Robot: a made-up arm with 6 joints.
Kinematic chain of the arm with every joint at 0, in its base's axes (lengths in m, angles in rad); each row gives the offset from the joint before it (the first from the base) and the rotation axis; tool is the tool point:
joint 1: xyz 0 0 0.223 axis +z
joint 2: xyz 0 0.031 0 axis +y
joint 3: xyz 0 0 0.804 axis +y
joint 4: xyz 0 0 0.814 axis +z
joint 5: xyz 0 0 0 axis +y
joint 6: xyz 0 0 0.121 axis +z
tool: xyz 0 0 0
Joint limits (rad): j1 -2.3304..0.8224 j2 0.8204..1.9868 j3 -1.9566..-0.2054 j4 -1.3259..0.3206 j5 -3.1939..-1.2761 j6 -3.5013..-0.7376
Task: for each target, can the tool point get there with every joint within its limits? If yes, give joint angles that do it. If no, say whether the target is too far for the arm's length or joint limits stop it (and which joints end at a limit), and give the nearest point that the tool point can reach.
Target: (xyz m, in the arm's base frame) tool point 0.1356 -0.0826 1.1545
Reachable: yes | joints -0.7529 1.1286 -1.7519 -0.0121 -1.6002 -1.1639
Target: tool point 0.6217 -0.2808 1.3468
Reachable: yes | joints -0.5466 1.1340 -1.0677 -0.4686 -1.8680 -1.2851
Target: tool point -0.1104 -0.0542 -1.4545
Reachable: no: joint limits stop it (at a limit: joint 1, joint 2, joint 3, joint 5) | nearest point -0.9501 -1.0449 -0.2530 | short by 1.769 m
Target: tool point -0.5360 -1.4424 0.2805
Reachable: yes | joints -2.0171 1.7983 -0.4776 -1.1686 -1.8133 -3.1828
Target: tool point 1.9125 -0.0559 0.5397
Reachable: no: too far | nearest point 1.6253 -0.0475 0.4921 | short by 0.291 m
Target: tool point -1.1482 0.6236 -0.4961
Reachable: no: joint limits stop it (at a limit: joint 1, joint 2, joint 3, joint 5) | nearest point -0.9548 -1.0417 -0.2489 | short by 1.695 m
